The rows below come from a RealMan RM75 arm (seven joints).
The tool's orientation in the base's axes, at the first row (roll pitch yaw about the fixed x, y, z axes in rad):
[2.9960, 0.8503, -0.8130]
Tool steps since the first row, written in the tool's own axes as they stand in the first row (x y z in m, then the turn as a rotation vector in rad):
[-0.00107, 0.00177, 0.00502, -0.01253, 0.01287, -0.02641]
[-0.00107, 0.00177, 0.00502, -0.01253, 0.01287, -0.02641]
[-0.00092, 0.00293, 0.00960, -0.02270, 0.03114, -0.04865]
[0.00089, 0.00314, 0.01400, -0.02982, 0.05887, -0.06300]
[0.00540, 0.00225, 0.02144, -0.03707, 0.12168, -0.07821]
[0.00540, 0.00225, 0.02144, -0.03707, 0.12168, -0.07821]
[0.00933, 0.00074, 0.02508, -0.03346, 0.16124, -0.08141]
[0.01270, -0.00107, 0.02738, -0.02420, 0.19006, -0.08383]
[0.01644, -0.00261, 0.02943, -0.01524, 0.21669, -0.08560]
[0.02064, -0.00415, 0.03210, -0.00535, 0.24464, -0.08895]
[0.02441, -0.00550, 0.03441, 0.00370, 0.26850, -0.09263]
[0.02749, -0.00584, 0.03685, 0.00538, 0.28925, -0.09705]
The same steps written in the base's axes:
[-0.00472, 0.00138, -0.00230, 0.00231, -0.01540, 0.02789]
[-0.00472, 0.00138, -0.00230, 0.00231, -0.01540, 0.02789]
[-0.00822, 0.00244, -0.00529, -0.00035, -0.03419, 0.05180]
[-0.01025, 0.00335, -0.00951, -0.01258, -0.05815, 0.06917]
[-0.01222, 0.00514, -0.01784, -0.04693, -0.10906, 0.09056]
[-0.01222, 0.00514, -0.01784, -0.04693, -0.10906, 0.09056]
[-0.01171, 0.00601, -0.02331, -0.06879, -0.14223, 0.09372]
[-0.01043, 0.00678, -0.02752, -0.08165, -0.16962, 0.09110]
[-0.00901, 0.00706, -0.03182, -0.09364, -0.19491, 0.08807]
[-0.00776, 0.00739, -0.03686, -0.10508, -0.22235, 0.08550]
[-0.00660, 0.00763, -0.04133, -0.11407, -0.24642, 0.08339]
[-0.00649, 0.00749, -0.04527, -0.12394, -0.26492, 0.08700]

